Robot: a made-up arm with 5 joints. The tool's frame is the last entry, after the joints.
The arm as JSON. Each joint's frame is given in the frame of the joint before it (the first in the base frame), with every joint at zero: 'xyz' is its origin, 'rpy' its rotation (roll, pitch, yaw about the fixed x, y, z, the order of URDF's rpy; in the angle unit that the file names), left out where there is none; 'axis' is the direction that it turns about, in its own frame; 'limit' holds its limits. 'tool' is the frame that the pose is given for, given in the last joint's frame.
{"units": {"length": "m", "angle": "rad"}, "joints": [
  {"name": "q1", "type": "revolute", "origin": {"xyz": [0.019, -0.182, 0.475], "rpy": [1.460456, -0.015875, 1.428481]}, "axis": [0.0, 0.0, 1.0], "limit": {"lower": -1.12, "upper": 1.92}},
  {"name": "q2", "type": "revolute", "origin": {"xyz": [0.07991, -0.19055, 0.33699], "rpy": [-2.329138, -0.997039, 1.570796]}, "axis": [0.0, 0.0, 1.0], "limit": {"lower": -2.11, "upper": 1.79}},
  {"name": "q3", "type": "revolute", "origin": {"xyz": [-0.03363, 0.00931, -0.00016], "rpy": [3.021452, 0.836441, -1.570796]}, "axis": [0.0, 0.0, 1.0], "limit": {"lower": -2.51, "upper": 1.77}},
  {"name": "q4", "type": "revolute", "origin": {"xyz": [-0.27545, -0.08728, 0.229], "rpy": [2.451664, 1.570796, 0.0]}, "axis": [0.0, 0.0, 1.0], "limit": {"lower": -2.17, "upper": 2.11}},
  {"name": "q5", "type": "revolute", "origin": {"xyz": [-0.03, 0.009, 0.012], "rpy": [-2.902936, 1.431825, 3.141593]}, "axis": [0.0, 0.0, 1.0], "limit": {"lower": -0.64, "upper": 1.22}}
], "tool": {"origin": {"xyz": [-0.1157, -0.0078, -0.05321], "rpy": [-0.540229, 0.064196, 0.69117]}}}
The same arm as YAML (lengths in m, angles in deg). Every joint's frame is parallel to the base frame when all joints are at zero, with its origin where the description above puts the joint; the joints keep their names.
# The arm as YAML. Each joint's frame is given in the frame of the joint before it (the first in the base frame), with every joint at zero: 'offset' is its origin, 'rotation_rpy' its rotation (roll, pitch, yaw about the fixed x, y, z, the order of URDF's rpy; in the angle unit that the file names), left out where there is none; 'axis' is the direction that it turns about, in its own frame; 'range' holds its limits. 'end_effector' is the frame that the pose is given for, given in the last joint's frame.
length_unit: m
angle_unit: deg
chain:
  - id: q1
    offset: [0.019, -0.182, 0.475]
    axis: [0.983622, -0.142703, 0.110103]
    range: [-64.17, 110.01]
  - id: q2
    offset: [0.364, 0.031, -0.151]
    axis: [-0.534383, -0.665278, 0.521383]
    range: [-120.89, 102.56]
  - id: q3
    offset: [-0.029, 0.011, -0.016]
    axis: [0.0, 1.0, 0.0]
    range: [-143.81, 101.41]
  - id: q4
    offset: [-0.108, 0.229, 0.268]
    axis: [0.0, 0.0, 1.0]
    range: [-124.33, 120.89]
  - id: q5
    offset: [0.009, 0.03, 0.012]
    axis: [-0.236397, -0.962289, -0.134598]
    range: [-36.67, 69.9]
end_effector:
  offset: [0.005, 0.037, 0.122]
  rotation_rpy: [75.99, 50.69, 1.75]

